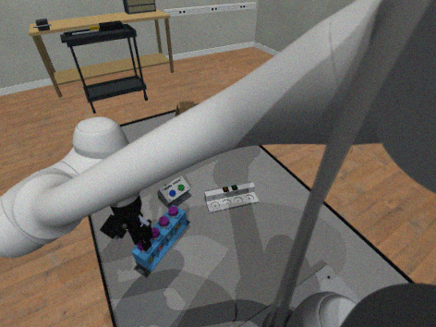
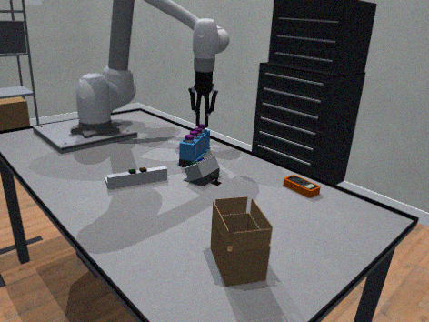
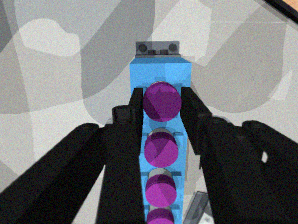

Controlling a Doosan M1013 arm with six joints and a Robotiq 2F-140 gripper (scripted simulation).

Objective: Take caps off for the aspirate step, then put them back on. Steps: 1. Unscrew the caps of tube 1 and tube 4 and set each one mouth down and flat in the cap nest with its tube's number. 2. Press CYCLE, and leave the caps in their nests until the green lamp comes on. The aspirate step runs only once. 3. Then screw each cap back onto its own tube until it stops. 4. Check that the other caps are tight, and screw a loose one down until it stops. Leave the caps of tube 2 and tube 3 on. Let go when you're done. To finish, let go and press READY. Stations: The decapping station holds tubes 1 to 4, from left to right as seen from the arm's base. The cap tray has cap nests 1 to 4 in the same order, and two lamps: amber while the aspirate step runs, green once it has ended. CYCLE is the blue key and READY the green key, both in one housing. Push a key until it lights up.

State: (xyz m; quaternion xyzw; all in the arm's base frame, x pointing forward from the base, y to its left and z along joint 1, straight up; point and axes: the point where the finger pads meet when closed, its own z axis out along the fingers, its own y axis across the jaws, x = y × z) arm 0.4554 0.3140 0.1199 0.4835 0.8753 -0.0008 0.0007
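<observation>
Now: the blue cycle key 21 cm ahead of my hand, 17 cm to the right of it and 8 cm below it. Also, from my hand: grey key housing (23 cm ahead, 19 cm to the right, 10 cm below); green ready key (22 cm ahead, 21 cm to the right, 8 cm below); purple cap (3 cm below).
</observation>
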